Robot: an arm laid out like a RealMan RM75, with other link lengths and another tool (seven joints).
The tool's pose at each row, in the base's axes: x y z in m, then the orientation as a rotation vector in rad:
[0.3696, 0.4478, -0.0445, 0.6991, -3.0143, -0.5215]
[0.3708, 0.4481, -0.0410, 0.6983, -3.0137, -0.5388]
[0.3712, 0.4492, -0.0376, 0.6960, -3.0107, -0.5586]
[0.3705, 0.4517, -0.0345, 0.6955, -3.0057, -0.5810]
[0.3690, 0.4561, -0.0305, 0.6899, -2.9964, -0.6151]
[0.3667, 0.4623, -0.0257, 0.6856, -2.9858, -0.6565]
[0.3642, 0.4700, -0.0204, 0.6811, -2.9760, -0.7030]
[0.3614, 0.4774, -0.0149, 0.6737, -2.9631, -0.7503]
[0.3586, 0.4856, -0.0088, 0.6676, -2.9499, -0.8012]
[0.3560, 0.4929, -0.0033, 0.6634, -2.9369, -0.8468]
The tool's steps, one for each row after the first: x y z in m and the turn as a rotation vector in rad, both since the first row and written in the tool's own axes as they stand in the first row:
[-0.0015, 0.0009, -0.0033, -0.0102, -0.0046, 0.0000]
[-0.0025, 0.0027, -0.0062, -0.0226, -0.0077, 0.0010]
[-0.0032, 0.0061, -0.0083, -0.0370, -0.0102, 0.0007]
[-0.0040, 0.0118, -0.0105, -0.0598, -0.0121, 0.0034]
[-0.0049, 0.0195, -0.0129, -0.0869, -0.0159, 0.0049]
[-0.0064, 0.0288, -0.0153, -0.1166, -0.0228, 0.0062]
[-0.0074, 0.0380, -0.0179, -0.1478, -0.0276, 0.0094]
[-0.0088, 0.0481, -0.0208, -0.1809, -0.0344, 0.0114]
[-0.0100, 0.0571, -0.0235, -0.2108, -0.0403, 0.0122]

